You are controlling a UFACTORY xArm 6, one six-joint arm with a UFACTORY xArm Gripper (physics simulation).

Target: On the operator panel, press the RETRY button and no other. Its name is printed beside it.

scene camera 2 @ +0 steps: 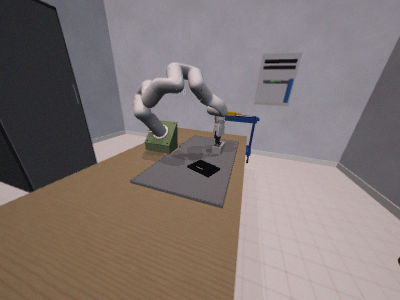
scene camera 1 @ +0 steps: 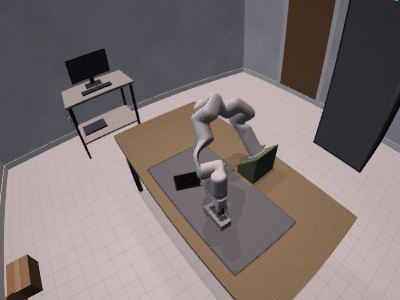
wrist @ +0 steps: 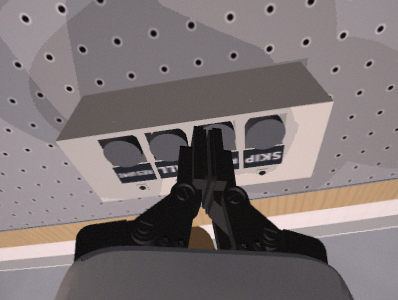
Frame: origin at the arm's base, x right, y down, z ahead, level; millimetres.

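Seen in the pictures: gripper, fingertip midpoint: (scene camera 2: 217, 143) (scene camera 1: 220, 212) (wrist: 203, 143); arm's base, link origin: (scene camera 2: 160, 132) (scene camera 1: 257, 154).
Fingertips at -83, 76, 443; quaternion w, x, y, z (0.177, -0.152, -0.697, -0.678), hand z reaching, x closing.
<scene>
Offsets run from my fingertips to a thing's top centre, as dx, dy, dz. Level surfaces: height alone.
The operator panel @[+9, -3, +14] (scene camera 1: 223, 224) (scene camera 2: 217, 150) (wrist: 311, 145) is a pale box with a row of round grey buttons. In the wrist view, labels read upside down: the SKIP button @[-38, -3, +4] (wrist: 265, 132) is at right, the RESUME button @[+50, -3, -11] (wrist: 122, 152) at left, its label blurred. Beside it is a button @[+21, -3, -6] (wrist: 169, 146) whose label shows "LL". The button next to SKIP @[-9, +0, -1] (wrist: 224, 134) is partly covered by the fingers and its label is almost hidden. My gripper (scene camera 1: 220, 212) (scene camera 2: 218, 143) (wrist: 203, 143) is shut and empty, tips over this button's left part; contact cannot be told.
The panel stands on a grey perforated mat @[dy +53] (scene camera 1: 265, 220) (scene camera 2: 165, 182) (wrist: 35, 165) on the wooden table @[dy +66] (scene camera 1: 320, 220) (scene camera 2: 125, 225). A flat black object @[+339, +27, -56] (scene camera 1: 186, 181) (scene camera 2: 204, 168) lies on the mat. A green wedge-shaped base (scene camera 1: 259, 165) (scene camera 2: 162, 145) carries the arm.
</scene>
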